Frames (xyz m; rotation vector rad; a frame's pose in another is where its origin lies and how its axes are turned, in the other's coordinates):
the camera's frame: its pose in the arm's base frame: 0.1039 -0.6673 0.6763 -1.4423 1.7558 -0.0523
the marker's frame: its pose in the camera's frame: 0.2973 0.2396 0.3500 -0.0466 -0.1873 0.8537
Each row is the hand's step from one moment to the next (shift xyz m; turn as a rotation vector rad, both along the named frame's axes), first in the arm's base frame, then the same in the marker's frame.
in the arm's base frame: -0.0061 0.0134 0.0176 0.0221 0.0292 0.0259
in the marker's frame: -0.0146 0.0169 -0.0050 -0.0389 0.0136 0.0177
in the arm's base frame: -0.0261 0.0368 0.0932 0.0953 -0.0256 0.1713
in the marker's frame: -0.0735 0.0593 -0.0426 -0.1863 -0.0503 -0.0431
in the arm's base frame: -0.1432 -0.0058 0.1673 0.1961 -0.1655 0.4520
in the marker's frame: -0.0692 0.1082 -0.1789 -0.4436 -0.1760 -0.2058
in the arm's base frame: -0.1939 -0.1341 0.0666 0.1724 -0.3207 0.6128
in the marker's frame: 0.0677 0.0225 -0.2344 -0.5351 -0.2577 -0.3942
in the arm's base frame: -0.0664 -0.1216 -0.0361 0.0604 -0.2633 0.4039
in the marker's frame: 0.0887 -0.0608 -0.0945 -0.3155 -0.1784 -0.3236
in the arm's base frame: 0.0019 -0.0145 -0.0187 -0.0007 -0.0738 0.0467
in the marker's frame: 0.0179 -0.0154 0.0023 -0.0236 -0.0499 -0.0677
